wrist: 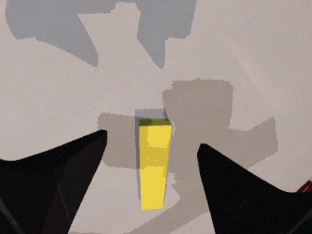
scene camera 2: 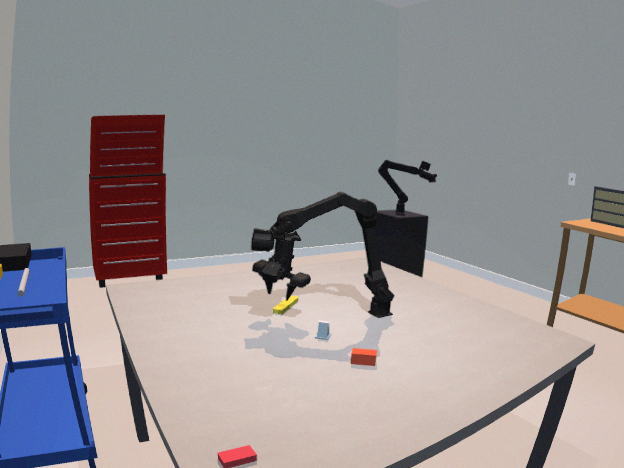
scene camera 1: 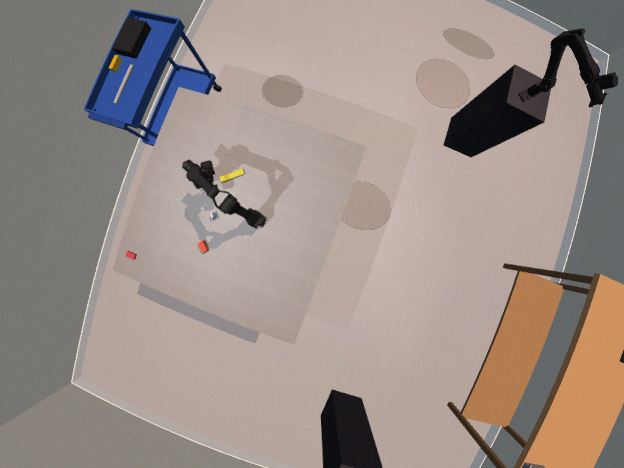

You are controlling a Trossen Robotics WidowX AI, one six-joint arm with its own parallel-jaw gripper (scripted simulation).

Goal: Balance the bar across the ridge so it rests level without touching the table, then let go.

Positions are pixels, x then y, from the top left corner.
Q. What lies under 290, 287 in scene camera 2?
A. My gripper.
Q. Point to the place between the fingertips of my gripper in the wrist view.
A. At 153, 143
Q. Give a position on a yellow bar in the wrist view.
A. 154, 134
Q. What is my gripper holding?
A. Nothing.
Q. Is my gripper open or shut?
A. Open.
